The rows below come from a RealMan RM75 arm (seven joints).
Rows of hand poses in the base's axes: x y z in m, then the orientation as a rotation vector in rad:
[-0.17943, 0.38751, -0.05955, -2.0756, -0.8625, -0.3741]
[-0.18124, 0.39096, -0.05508, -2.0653, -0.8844, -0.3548]
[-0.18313, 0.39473, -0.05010, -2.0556, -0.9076, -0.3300]
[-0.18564, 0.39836, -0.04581, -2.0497, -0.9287, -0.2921]
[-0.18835, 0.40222, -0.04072, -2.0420, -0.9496, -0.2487]
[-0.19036, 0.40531, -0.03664, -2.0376, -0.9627, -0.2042]
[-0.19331, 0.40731, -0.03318, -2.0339, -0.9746, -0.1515]
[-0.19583, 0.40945, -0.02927, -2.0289, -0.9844, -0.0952]
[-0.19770, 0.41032, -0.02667, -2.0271, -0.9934, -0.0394]
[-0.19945, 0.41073, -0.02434, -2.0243, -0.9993, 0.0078]
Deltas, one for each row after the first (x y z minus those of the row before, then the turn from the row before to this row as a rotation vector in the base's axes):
[-0.00181, 0.00345, 0.00447, -0.0020, 0.0052, 0.0242]
[-0.00189, 0.00377, 0.00498, -0.0043, 0.0083, 0.0267]
[-0.00251, 0.00363, 0.00429, -0.0100, 0.0177, 0.0285]
[-0.00271, 0.00386, 0.00509, -0.0101, 0.0216, 0.0309]
[-0.00201, 0.00309, 0.00408, -0.0113, 0.0251, 0.0252]
[-0.00295, 0.00200, 0.00346, -0.0143, 0.0307, 0.0270]
[-0.00252, 0.00214, 0.00391, -0.0144, 0.0341, 0.0273]
[-0.00187, 0.00087, 0.00260, -0.0177, 0.0330, 0.0255]
[-0.00175, 0.00041, 0.00233, -0.0140, 0.0287, 0.0209]

